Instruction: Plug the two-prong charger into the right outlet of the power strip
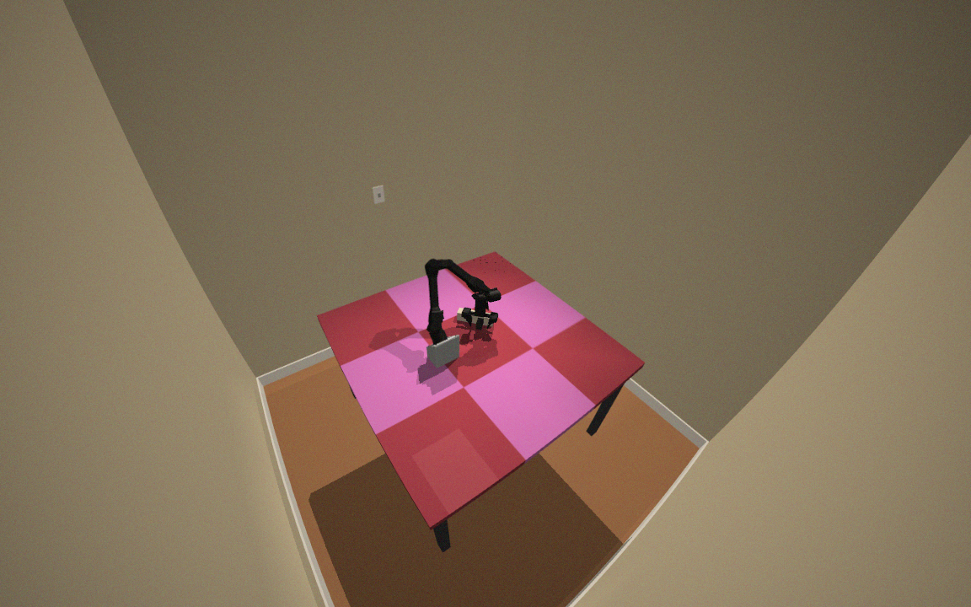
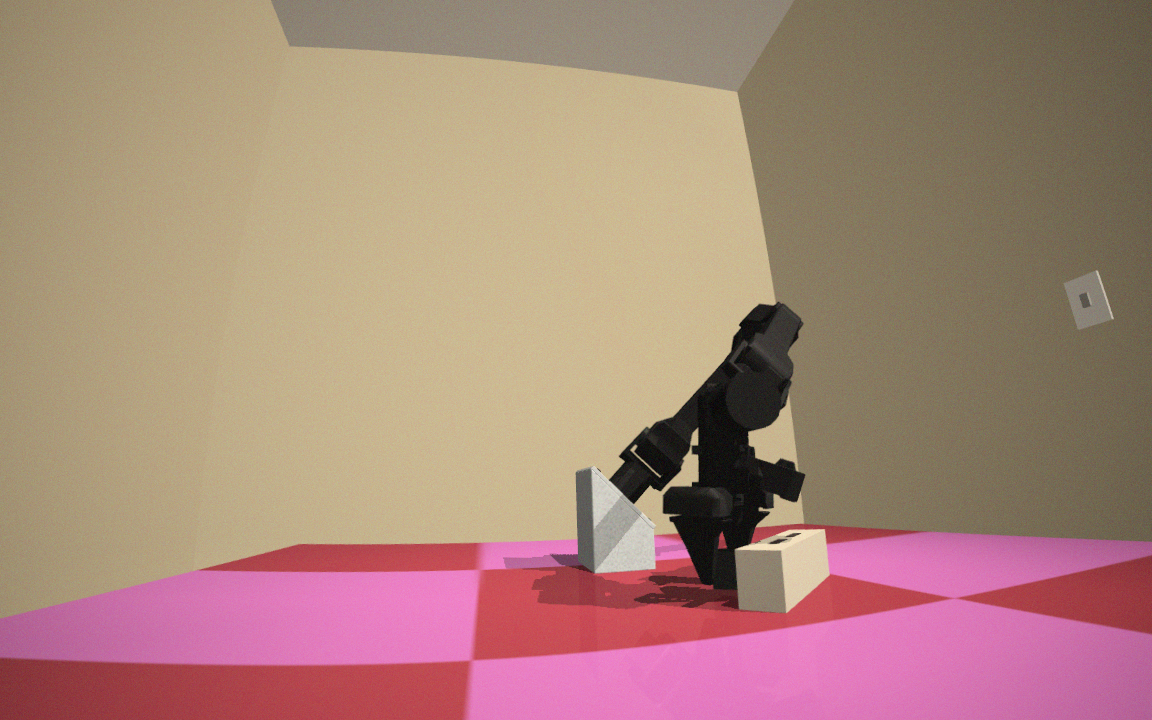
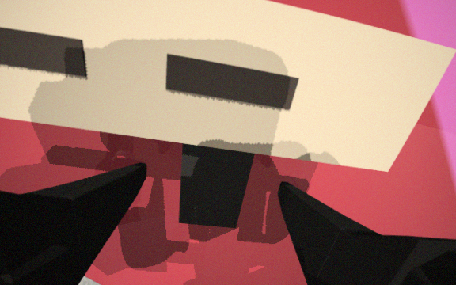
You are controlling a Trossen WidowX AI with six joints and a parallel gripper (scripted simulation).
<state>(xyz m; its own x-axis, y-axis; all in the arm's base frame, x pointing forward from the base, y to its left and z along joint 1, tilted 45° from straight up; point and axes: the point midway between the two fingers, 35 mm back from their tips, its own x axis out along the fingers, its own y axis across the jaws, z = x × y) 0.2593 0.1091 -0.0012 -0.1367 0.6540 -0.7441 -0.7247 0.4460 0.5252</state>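
Right now my gripper tip is 20 mm to the right of the two-prong charger, 20 mm short of it and 10 mm below it.
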